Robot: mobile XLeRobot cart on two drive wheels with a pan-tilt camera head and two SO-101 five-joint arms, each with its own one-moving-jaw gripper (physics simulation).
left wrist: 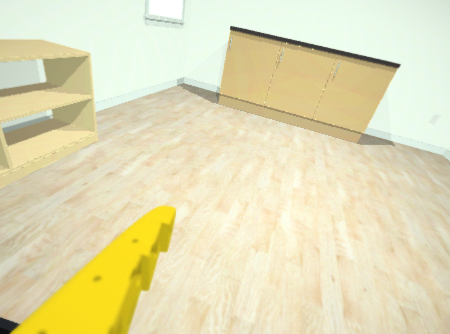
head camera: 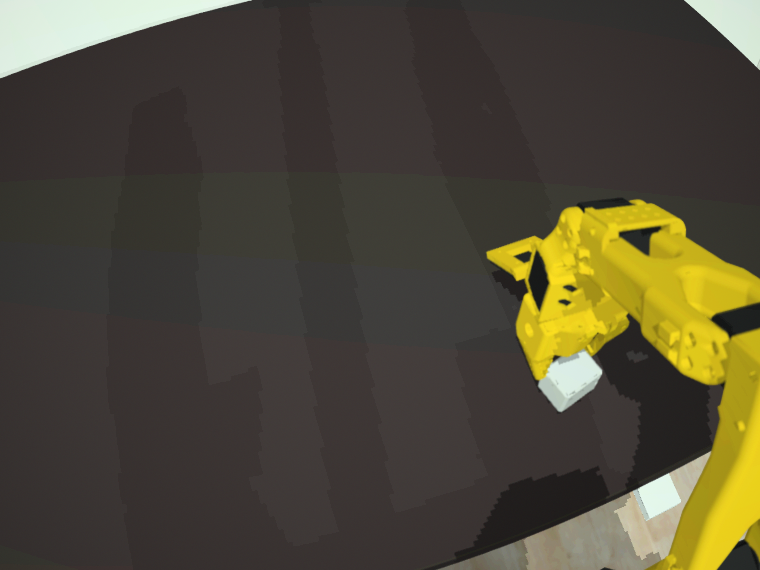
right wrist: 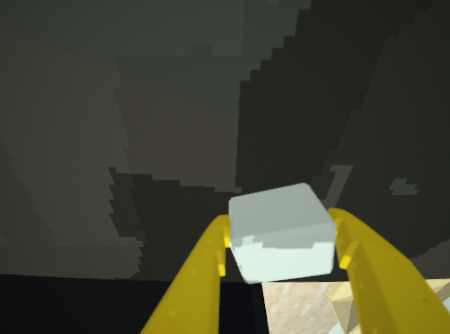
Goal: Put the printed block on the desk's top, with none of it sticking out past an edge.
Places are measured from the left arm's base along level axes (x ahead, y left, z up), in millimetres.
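Where they show: left hand, its tool point: [left wrist: 172, 224]; right hand, its tool point: [head camera: 541, 372] [right wrist: 229, 226].
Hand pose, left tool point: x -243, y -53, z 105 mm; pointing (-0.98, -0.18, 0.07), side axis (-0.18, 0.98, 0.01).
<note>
After its pixels a point has its place.
The printed block [head camera: 569, 381] @(x 205, y -358, z -17 mm) [right wrist: 282, 232] @(x 227, y -364, z -19 mm) is a pale grey-white box with rounded edges. My right gripper [head camera: 567, 368] @(x 224, y -345, z -26 mm) [right wrist: 281, 227] is shut on it, the two jaws pressing on its two sides in the right wrist view. The block is tilted and appears held over the dark desk top [head camera: 392, 294] @(x 346, y -279, z -55 mm) [right wrist: 180, 125] @(x 257, y -326, z -55 mm), inside the near edge in the head camera; its height above the top is hard to tell. My left gripper shows one notched yellow jaw in the left wrist view, so it is fully open, over the wooden floor.
In the head camera, the desk's near edge runs along the lower right, with wooden floor [head camera: 570, 543] @(x 159, y -567, z -775 mm) and a white piece [head camera: 658, 495] beyond it. In the left wrist view, a wooden shelf unit [left wrist: 92, 95] @(x -1640, y -1158, z -431 mm) stands left and a low cabinet [left wrist: 300, 80] @(x -3194, y 295, z -239 mm) stands at the back wall.
</note>
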